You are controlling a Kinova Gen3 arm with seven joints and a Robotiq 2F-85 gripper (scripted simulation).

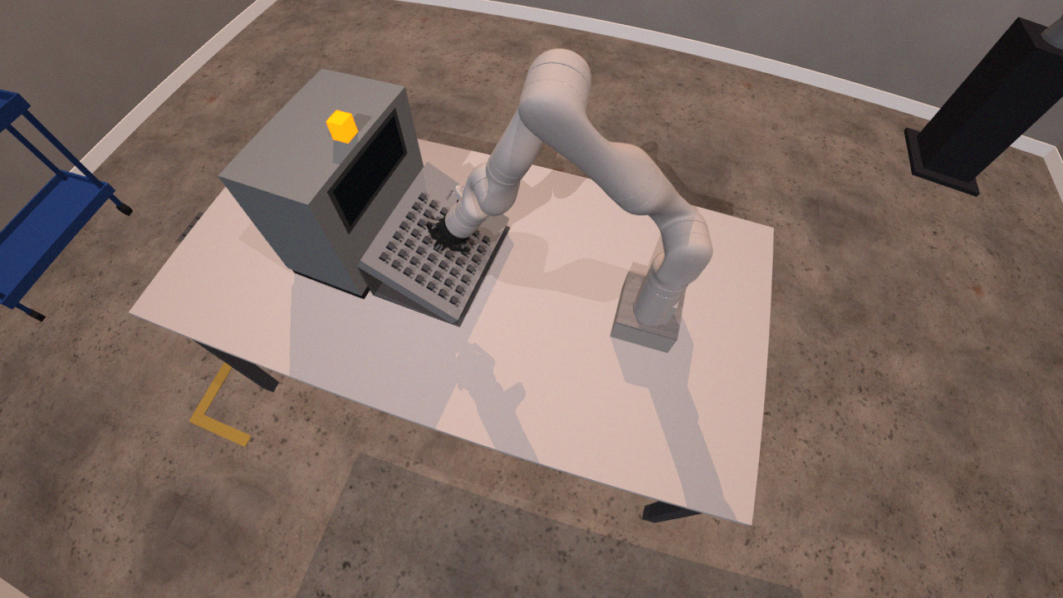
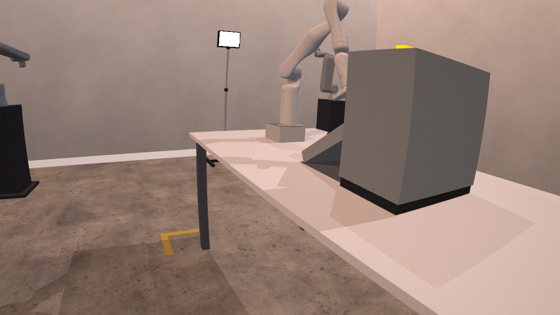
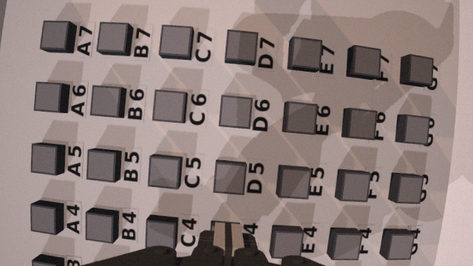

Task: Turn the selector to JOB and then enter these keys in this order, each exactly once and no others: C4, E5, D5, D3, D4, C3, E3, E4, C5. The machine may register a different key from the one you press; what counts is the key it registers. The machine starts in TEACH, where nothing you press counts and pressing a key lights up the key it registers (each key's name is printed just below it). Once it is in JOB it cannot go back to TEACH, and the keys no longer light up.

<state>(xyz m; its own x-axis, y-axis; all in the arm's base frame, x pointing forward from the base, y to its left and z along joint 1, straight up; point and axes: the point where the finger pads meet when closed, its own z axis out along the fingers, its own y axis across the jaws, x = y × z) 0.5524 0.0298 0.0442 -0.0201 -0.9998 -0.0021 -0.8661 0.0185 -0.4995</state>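
Now: the key D5 10 mm ahead of my hand, 30 mm to the right of it and 20 mm below it. Round my hand: key E5: 20 mm behind, 30 mm to the right, 40 mm below; key: 40 mm ahead; key D3: 10 mm ahead, 30 mm to the left, 20 mm below.
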